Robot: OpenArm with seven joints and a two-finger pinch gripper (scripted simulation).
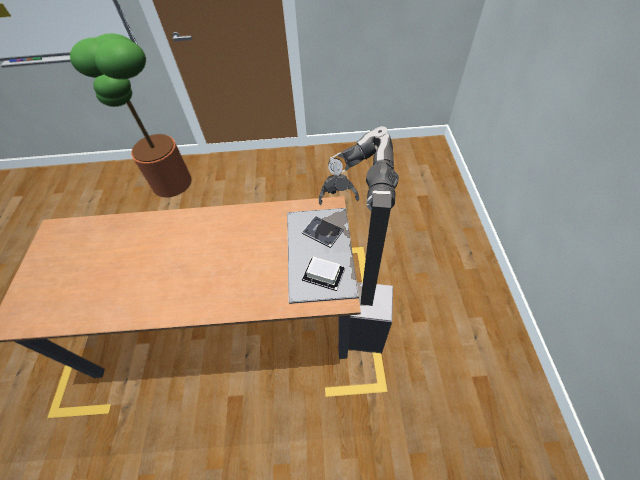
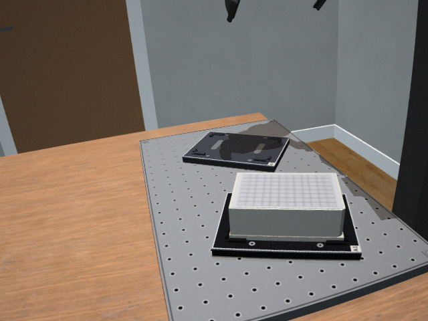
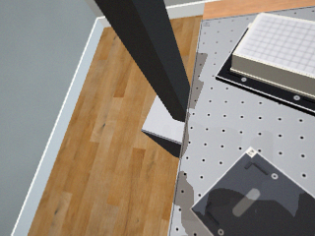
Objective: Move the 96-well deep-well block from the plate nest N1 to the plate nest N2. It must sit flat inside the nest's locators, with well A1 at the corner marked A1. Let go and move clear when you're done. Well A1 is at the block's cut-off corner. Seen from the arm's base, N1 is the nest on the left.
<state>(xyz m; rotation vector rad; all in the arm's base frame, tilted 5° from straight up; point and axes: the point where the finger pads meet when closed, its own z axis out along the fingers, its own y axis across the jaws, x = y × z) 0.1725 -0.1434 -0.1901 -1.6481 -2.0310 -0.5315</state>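
The white 96-well deep-well block lies 40 mm ahead of my hand, 210 mm to the left of it and 200 mm below it. From my hand the other things lie so: black nest N1: 40 mm ahead, 210 mm to the left, 230 mm below; then A1 label: 20 mm behind, 280 mm to the left, 220 mm below; then black nest N2: 80 mm ahead, 20 mm to the right, 230 mm below.
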